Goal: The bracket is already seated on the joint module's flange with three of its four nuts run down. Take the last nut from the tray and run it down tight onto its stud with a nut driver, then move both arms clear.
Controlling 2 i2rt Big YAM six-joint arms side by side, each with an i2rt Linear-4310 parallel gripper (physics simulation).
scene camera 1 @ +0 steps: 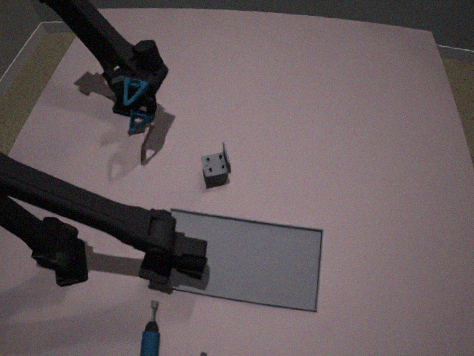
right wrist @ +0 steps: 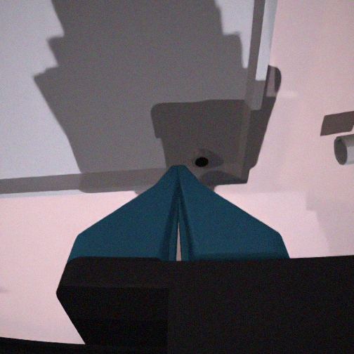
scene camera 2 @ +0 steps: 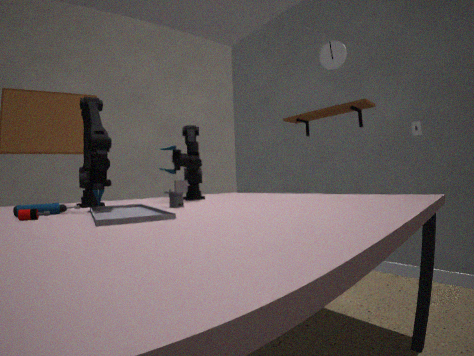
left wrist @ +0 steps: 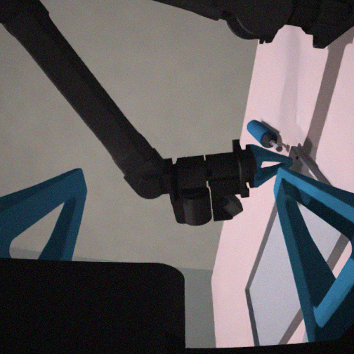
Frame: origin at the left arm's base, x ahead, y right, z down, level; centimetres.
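Seen in the pictures: left gripper, between the fingertips: (scene camera 1: 128, 118) (scene camera 2: 159, 159); right gripper, between the fingertips: (scene camera 2: 98, 205); left arm's base, origin of its link: (scene camera 2: 193, 199); right arm's base, origin of its link: (scene camera 1: 71, 263) (scene camera 2: 90, 206).
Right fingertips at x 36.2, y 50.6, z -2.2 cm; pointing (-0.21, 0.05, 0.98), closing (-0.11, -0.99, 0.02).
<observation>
Pixels of each thing's top centre, then the offset from my right fingertips to it. "*": a spot on its surface instead.
- grey tray, centre of its top: (scene camera 1: 239, 256) (scene camera 2: 124, 209) dy -10.6, dx +17.8, dz +0.6 cm
- joint module, centre of its top: (scene camera 1: 215, 162) (scene camera 2: 175, 189) dy -32.2, dx +3.4, dz -5.3 cm
- blue-handled nut driver, a spot on its surface: (scene camera 1: 150, 343) * dy +17.4, dx +6.2, dz -1.8 cm
- red-handled driver, centre of its top: (scene camera 2: 34, 208) dy +19.4, dx +19.0, dz -1.2 cm
The last nut (right wrist: 201, 161) is a small ring with a dark hole, lying in the shaded corner of the grey tray (scene camera 1: 270, 270) (scene camera 2: 135, 220) (left wrist: 272, 295) (right wrist: 30, 100). My right gripper (right wrist: 178, 175) (scene camera 2: 98, 201) (left wrist: 292, 161) is shut and empty, its tips beside the nut in the right wrist view; the arm hides them in scene camera 1. My left gripper (scene camera 1: 134, 113) (scene camera 2: 162, 159) is open and empty, above the table. The bracket (scene camera 1: 215, 162) (scene camera 2: 181, 186) sits on the joint module (scene camera 1: 216, 178) (scene camera 2: 176, 199); its nuts are too small to tell. A blue-handled nut driver (scene camera 1: 150, 343) (scene camera 2: 42, 208) (left wrist: 260, 132) lies beyond the tray.
A red-handled driver (scene camera 2: 28, 214) lies near the blue one; its tip shows at the bottom edge of scene camera 1. The blue driver's socket (right wrist: 345, 150) shows at the right of the right wrist view. The joint module stands between the left gripper and the tray in scene camera 1.
</observation>
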